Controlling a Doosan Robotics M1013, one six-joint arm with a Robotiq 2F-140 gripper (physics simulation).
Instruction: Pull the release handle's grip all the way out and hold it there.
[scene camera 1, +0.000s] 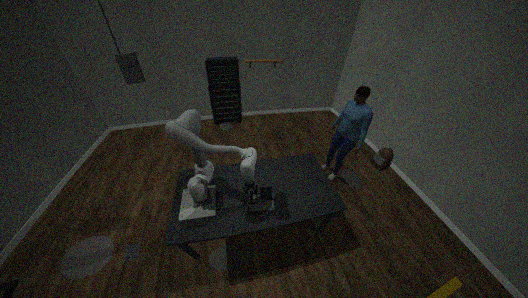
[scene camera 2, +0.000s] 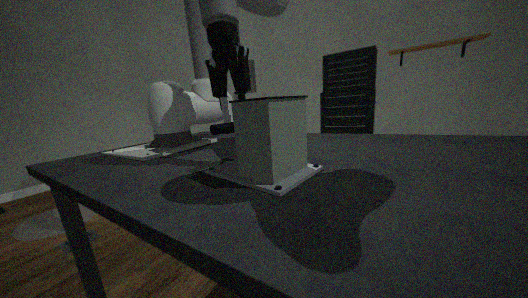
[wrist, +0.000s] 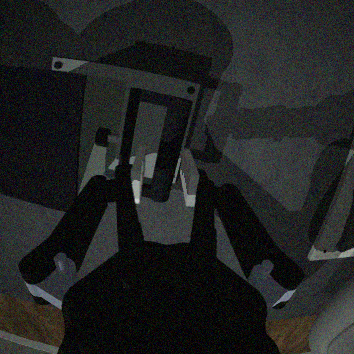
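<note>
The housing is a pale box with a dark top (scene camera 2: 289, 135) (wrist: 40, 135), on a pale base plate (scene camera 2: 300, 178) (wrist: 120, 78). In the wrist view a black rectangular loop, which looks like the release handle (wrist: 172, 130), lies beside the box; its lower end reaches between the fingertips. A small black knob (wrist: 103, 136) sticks out from the box. My gripper (scene camera 1: 252, 194) (scene camera 2: 232, 101) (wrist: 163, 159) points down beside the box and is partly open. Its pale finger pads stand apart, with no visible grip on the loop. Depth and contact are hard to tell in the dim light.
The arm's pale mounting plate (scene camera 1: 197, 212) (scene camera 2: 135, 153) is on the dark table (scene camera 1: 305, 185) (scene camera 2: 435, 200). A person in blue (scene camera 1: 354, 120) stands past the table's right end. A black slatted cabinet (scene camera 1: 225, 90) (scene camera 2: 348, 90) and an orange wall rail (scene camera 1: 263, 61) (scene camera 2: 440, 44) are behind.
</note>
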